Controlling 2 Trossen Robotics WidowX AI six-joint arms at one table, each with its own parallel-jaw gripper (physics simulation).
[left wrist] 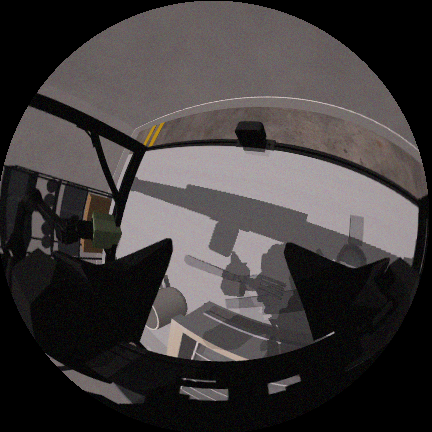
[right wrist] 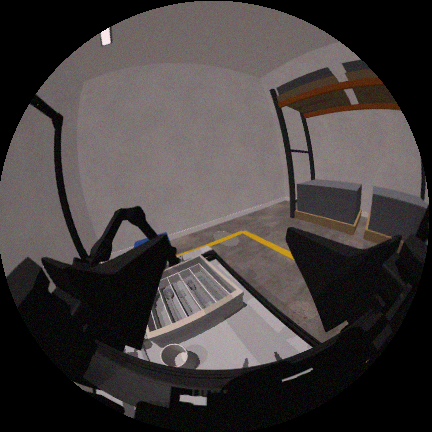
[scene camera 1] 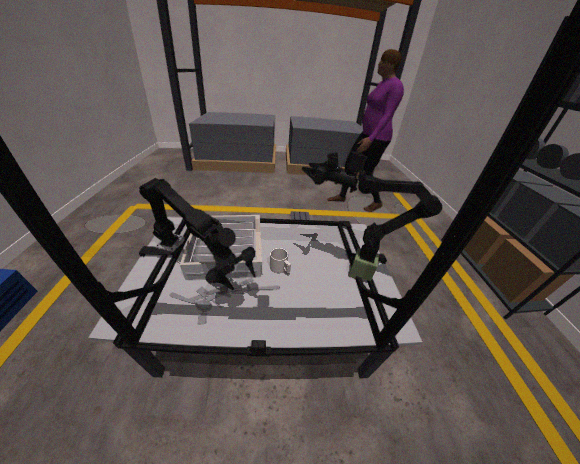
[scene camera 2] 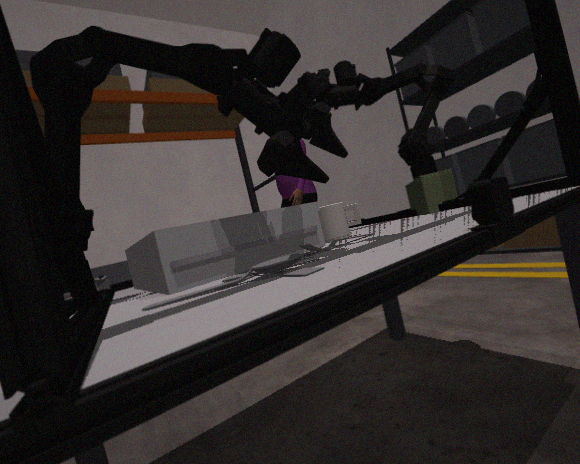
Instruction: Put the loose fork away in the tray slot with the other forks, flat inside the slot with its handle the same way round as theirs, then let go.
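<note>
The loose fork (scene camera 1: 272, 287) (left wrist: 200, 264) lies flat on the white table in front of the tray (scene camera 1: 195, 270) (scene camera 2: 195, 260) (left wrist: 174, 342) (right wrist: 225, 304), partly in shadow. In the left wrist view its handle points to the upper left and its tines to the lower right. The tray has long parallel slots. Some cutlery shows in them in the right wrist view, too small to tell the forks' direction. My left gripper (scene camera 1: 243, 281) (scene camera 2: 337, 168) (left wrist: 230, 247) is open and empty, above the table near the fork. My right gripper (scene camera 1: 306, 168) (right wrist: 228, 237) is open and empty, raised high at the back right.
A mug (scene camera 1: 278, 262) (scene camera 2: 334, 223) (left wrist: 173, 304) stands right of the tray. More loose cutlery (scene camera 1: 182, 298) (scene camera 2: 175, 298) lies left of the fork. A green block (scene camera 1: 363, 267) (scene camera 2: 432, 192) (left wrist: 104, 230) is at the right arm's base. A person (scene camera 1: 382, 115) stands behind the table.
</note>
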